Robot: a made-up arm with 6 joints.
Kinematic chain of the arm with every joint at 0, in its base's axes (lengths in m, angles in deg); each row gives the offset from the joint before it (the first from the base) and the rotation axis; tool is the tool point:
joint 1: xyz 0 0 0.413 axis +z
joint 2: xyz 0.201 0 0 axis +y
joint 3: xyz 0 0 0.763 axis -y
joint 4: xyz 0 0 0.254 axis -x
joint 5: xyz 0.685 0 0 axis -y
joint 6: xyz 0.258 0 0 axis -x
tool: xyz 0 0 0
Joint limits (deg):
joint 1: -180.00..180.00
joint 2: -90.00..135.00
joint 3: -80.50..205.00
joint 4: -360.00..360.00
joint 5: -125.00..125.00
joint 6: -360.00..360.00
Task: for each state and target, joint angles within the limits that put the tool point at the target. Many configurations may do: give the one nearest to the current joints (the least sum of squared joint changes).
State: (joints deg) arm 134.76 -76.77 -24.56 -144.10 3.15 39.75
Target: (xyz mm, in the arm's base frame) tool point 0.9 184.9 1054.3
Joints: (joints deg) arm 117.18 -84.95 -56.45 -137.94 29.56 39.75
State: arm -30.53 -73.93 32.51 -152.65 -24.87 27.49
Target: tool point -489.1 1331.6 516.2
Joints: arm -62.54 -90.00 52.51 -134.75 -79.18 27.49
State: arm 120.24 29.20 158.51 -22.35 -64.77 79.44
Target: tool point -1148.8 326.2 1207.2
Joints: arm 158.42 81.90 150.99 -27.85 -81.25 79.44
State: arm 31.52 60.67 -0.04 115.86 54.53 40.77
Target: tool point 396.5 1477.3 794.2
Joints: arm 67.32 40.54 14.71 110.48 57.45 40.77
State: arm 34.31 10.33 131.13 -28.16 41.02 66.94
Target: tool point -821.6 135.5 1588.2
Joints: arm -12.65 -11.21 120.26 -20.77 31.43 66.94
